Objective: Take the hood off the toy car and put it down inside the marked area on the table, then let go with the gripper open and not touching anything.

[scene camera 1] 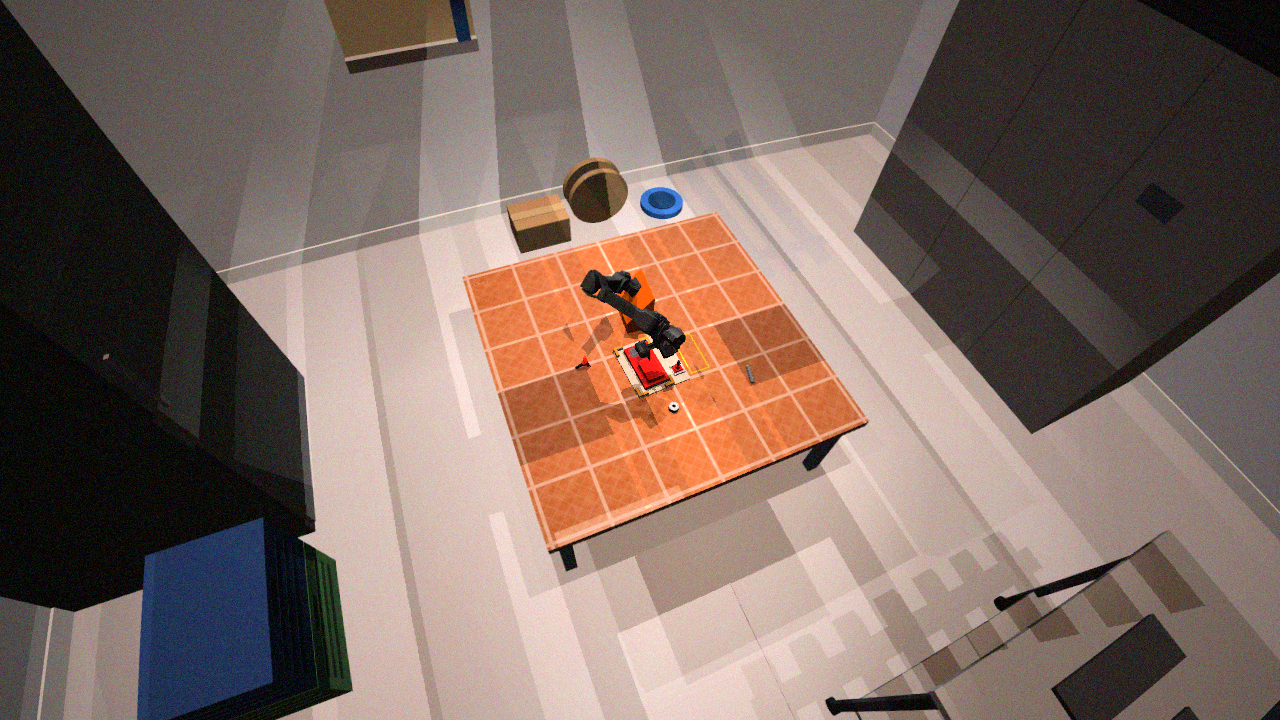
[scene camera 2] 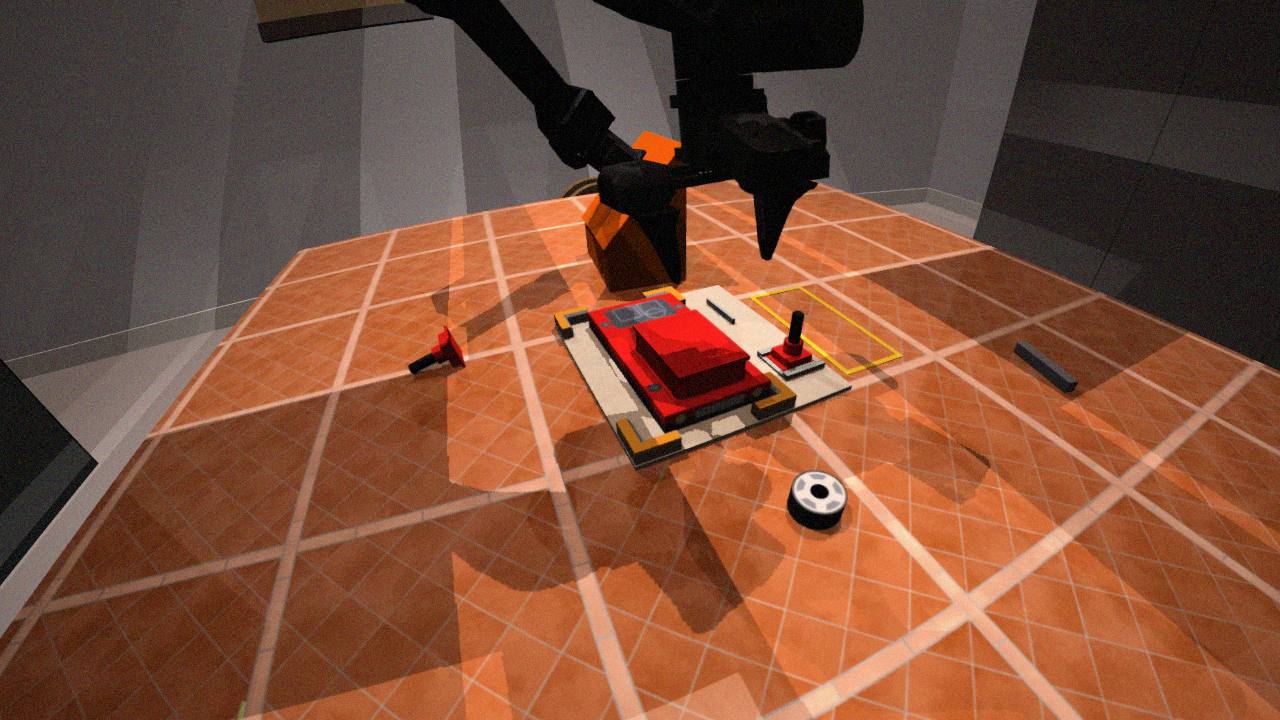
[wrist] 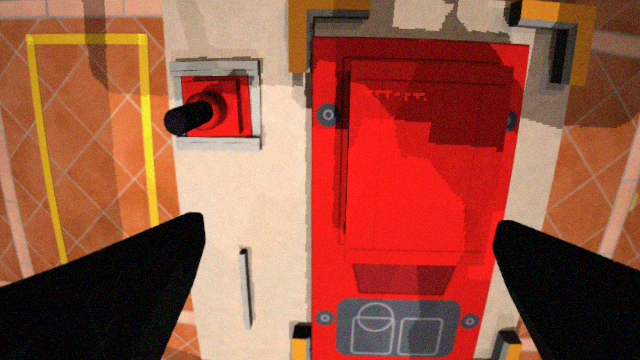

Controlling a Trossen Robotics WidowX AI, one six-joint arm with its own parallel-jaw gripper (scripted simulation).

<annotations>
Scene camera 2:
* my gripper: 722,270
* red hood: 691,356
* black-and-white wheel: 817,499
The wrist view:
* my gripper: 352,231
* red hood: 425,140
</annotations>
